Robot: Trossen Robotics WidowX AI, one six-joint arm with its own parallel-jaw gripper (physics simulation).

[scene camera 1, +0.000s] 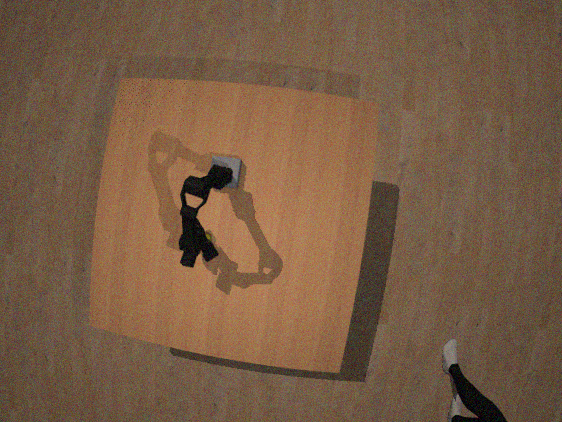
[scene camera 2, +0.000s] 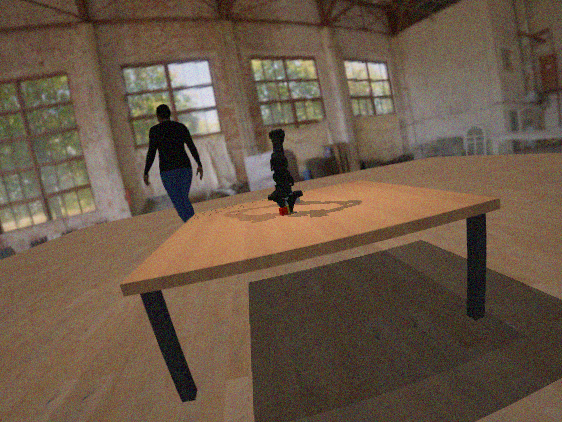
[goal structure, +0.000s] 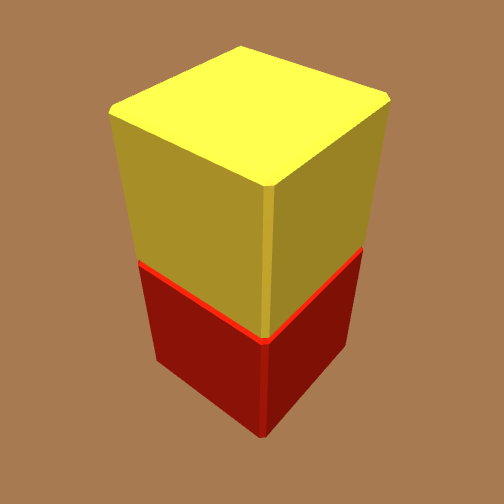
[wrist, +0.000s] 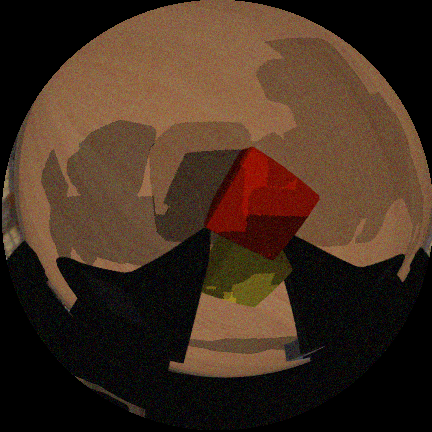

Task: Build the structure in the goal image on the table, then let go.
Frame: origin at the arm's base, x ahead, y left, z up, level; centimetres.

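Seen in the pictures: gripper, fingertip midpoint: (scene camera 1: 206, 238) (scene camera 2: 288, 212) (wrist: 243, 235); arm's base at its link origin: (scene camera 1: 224, 175) (wrist: 323, 348).
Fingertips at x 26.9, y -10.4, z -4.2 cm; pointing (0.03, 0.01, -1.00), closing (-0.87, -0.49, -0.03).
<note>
Offsets run from my fingertips to a thing's top centre. Level surfaces: height alone.
A red cube {dz +3.2, dx +1.2, dy -2.6 cm} (scene camera 2: 283, 211) (wrist: 270, 195) stands on the table right beside a yellow cube {dz +3.3, dx -0.4, dy +0.7 cm} (scene camera 1: 208, 236) (wrist: 235, 267). In the wrist view the red cube partly covers the yellow one and lies mostly beyond the fingertips. My gripper (scene camera 2: 287, 205) (wrist: 243, 235) points down at the table, with its black fingers closed in on both sides of the yellow cube. A small part of the yellow cube shows past the arm in scene camera 1, where the red cube does not show. The fingers hide the yellow cube's sides in the wrist view.
The arm's grey base plate (scene camera 1: 236, 173) is on the wooden table {dz -0.1 cm} (scene camera 1: 310, 225) (scene camera 2: 360, 220). Arm shadows cross the wood around the cubes. A person (scene camera 2: 171, 147) is behind the table in scene camera 2. A person's legs (scene camera 1: 470, 390) show off the table's lower right in scene camera 1.
</note>
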